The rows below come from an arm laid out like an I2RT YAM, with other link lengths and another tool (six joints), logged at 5 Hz.
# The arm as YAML. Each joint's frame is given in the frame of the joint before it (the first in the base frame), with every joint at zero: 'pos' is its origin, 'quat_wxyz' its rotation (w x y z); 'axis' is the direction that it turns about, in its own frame. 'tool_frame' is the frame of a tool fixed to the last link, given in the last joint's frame.
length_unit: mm
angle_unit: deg
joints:
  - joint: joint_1
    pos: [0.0, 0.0, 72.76]
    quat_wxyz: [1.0, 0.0, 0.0, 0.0]
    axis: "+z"
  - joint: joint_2
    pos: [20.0, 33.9, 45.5]
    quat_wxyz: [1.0, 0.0, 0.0, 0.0]
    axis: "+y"
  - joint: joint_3
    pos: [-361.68, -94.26, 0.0]
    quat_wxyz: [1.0, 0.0, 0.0, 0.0]
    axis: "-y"
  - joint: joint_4
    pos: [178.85, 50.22, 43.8]
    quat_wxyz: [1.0, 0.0, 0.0, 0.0]
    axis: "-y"
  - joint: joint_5
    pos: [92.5, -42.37, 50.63]
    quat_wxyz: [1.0, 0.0, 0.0, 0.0]
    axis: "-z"
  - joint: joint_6
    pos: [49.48, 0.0, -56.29]
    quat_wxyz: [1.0, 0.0, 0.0, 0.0]
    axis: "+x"
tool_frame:
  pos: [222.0, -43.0, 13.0]
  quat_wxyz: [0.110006, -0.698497, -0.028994, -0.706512]
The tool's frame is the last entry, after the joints.
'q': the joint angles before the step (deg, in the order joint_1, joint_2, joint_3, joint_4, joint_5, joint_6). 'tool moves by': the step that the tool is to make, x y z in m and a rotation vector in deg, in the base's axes. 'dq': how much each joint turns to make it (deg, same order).
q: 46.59 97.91 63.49 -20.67 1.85 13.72
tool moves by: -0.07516 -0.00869 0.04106 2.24 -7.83 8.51
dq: 11.03 -17.49 -13.61 2.77 5.32 -1.00
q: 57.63 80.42 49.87 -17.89 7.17 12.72
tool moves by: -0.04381 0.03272 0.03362 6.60 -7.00 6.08
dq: 14.95 -8.39 -7.62 7.45 8.81 3.69
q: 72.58 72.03 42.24 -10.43 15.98 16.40
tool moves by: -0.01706 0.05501 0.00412 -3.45 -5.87 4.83
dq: 10.35 6.78 2.41 2.70 8.40 -1.34
